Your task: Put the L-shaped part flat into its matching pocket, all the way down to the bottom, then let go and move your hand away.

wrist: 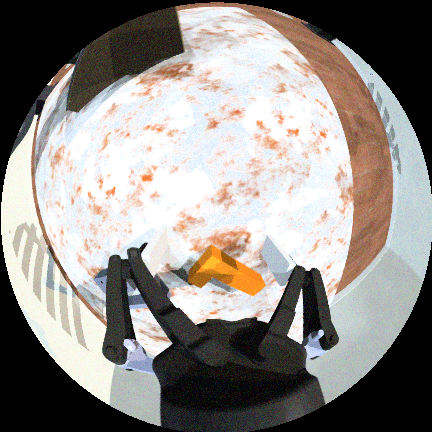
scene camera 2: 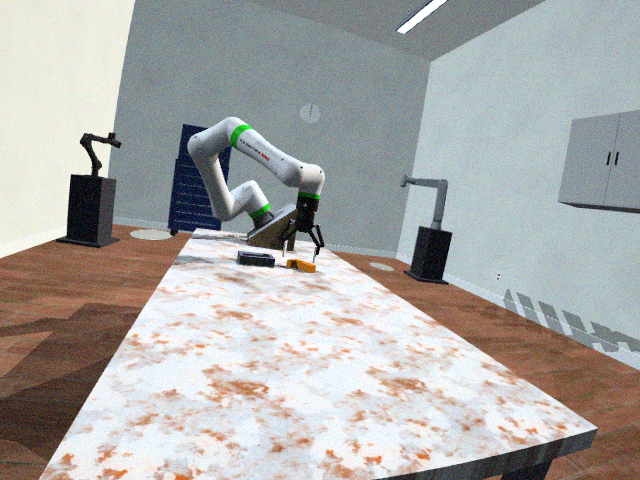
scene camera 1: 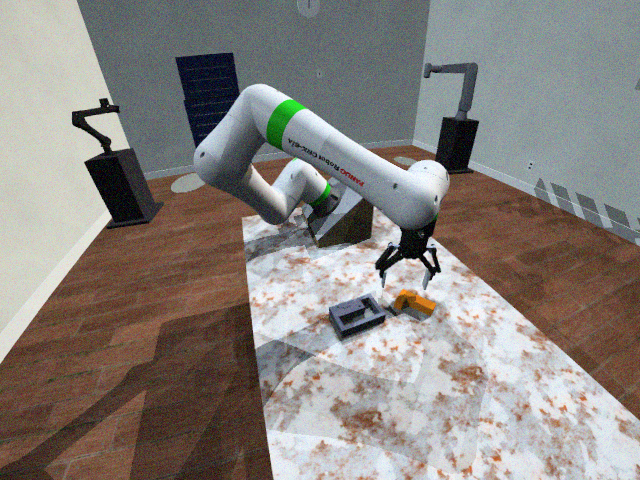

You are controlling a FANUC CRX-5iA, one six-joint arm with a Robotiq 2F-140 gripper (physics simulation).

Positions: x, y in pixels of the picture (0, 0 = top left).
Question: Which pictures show my gripper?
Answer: The wrist view, scene camera 2 and scene camera 1: all of them.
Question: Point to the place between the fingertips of my gripper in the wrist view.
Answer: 216, 240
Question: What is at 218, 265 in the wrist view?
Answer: An orange L-shaped part.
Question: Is my gripper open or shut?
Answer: Open.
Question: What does my gripper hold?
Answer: Nothing.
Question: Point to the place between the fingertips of my gripper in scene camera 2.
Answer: At 298, 259
